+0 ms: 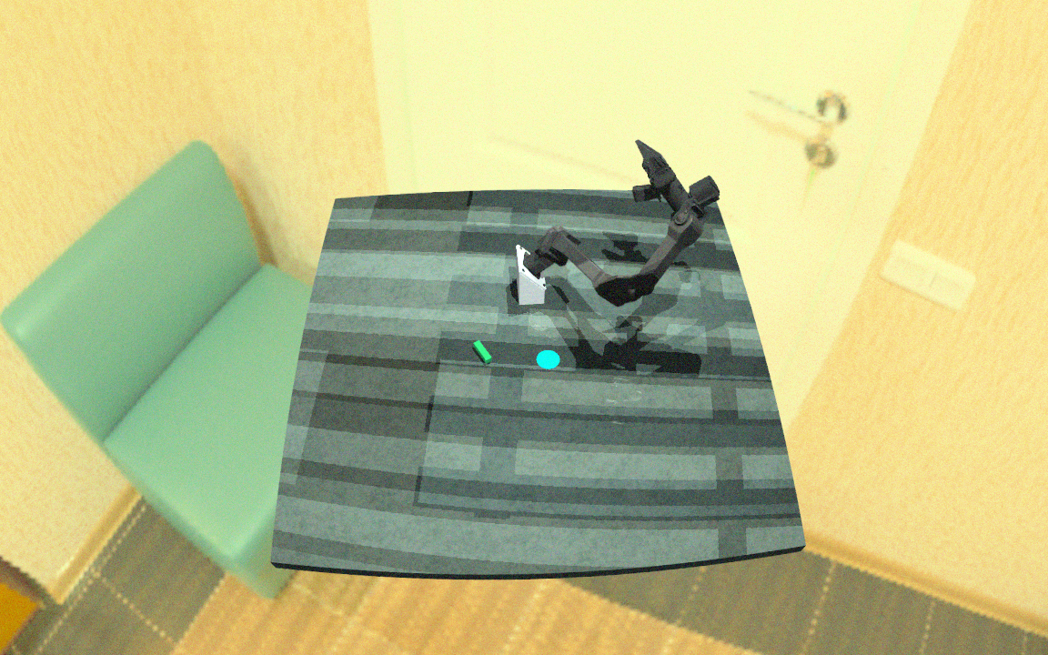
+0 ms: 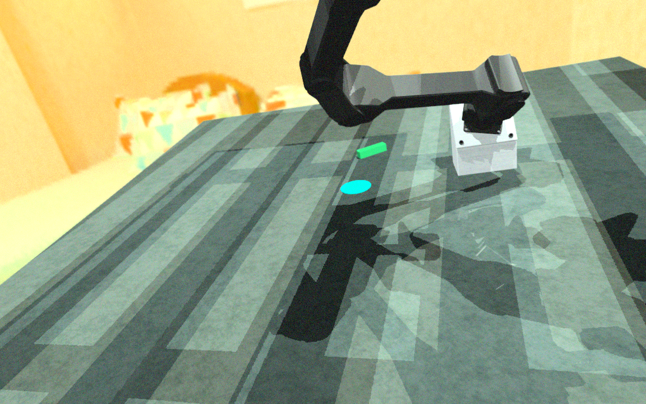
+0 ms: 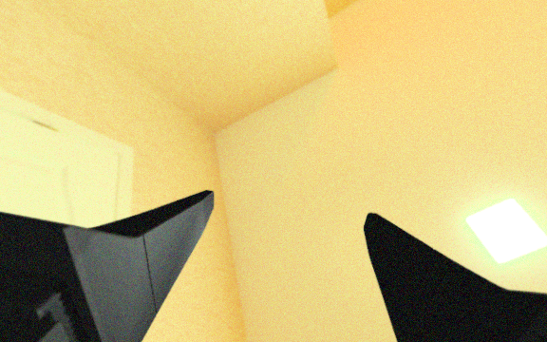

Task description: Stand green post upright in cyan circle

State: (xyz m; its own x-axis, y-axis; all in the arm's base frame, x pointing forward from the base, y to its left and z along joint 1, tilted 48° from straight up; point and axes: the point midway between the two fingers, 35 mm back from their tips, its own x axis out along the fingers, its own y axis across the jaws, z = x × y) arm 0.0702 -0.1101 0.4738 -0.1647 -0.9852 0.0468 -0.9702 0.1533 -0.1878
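My gripper tip is now 52 cm above the green post, 35 cm to the left of it and 25 cm short of it. Round my gripper tip: cyan circle 53 cm below, 25 cm ahead, 19 cm to the right.
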